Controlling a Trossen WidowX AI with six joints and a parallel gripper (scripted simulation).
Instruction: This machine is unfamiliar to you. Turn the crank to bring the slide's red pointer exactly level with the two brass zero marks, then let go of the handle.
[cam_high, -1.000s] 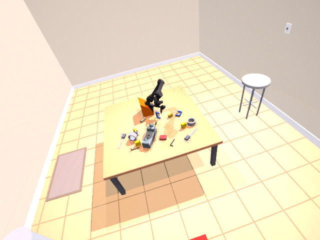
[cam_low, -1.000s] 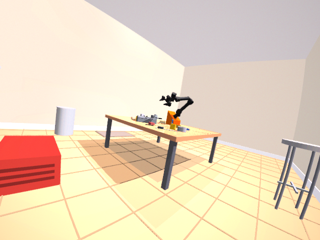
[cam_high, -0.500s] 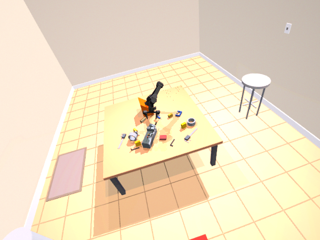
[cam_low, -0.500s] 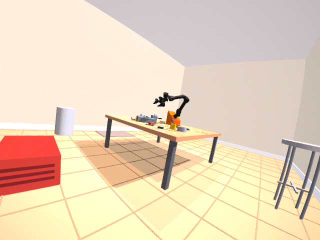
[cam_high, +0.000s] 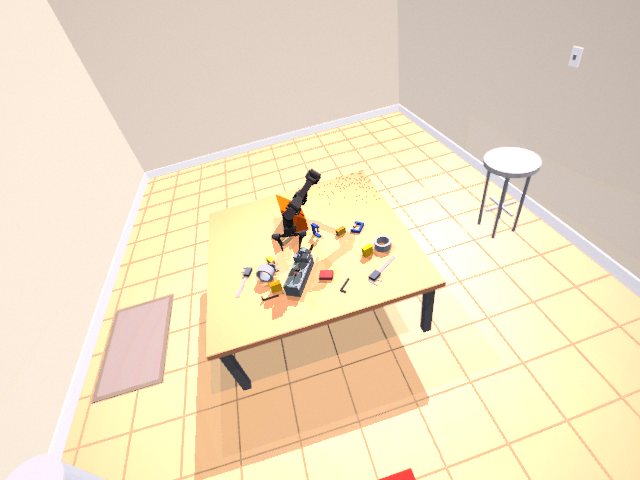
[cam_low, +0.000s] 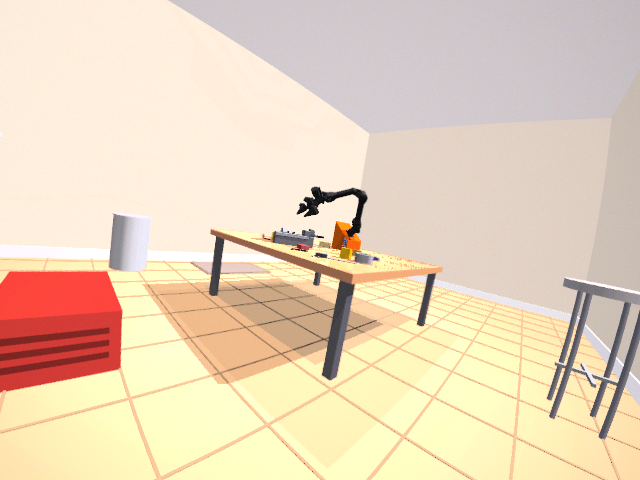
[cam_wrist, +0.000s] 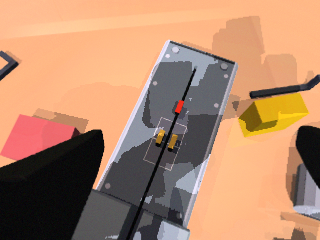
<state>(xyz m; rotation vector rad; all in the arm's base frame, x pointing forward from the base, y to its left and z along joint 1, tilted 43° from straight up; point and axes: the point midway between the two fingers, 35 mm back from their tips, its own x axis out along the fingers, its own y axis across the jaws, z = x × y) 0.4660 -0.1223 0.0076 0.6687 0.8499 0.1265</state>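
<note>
The dark crank handle is 12 cm to the left of my gripper tip, 12 cm below it and 11 cm behind it. The rest, counted from my gripper tip: red pointer (12 cm below, 7 cm ahead, 2 cm to the right); red block (19 cm below, 15 cm to the left, 7 cm ahead).
</note>
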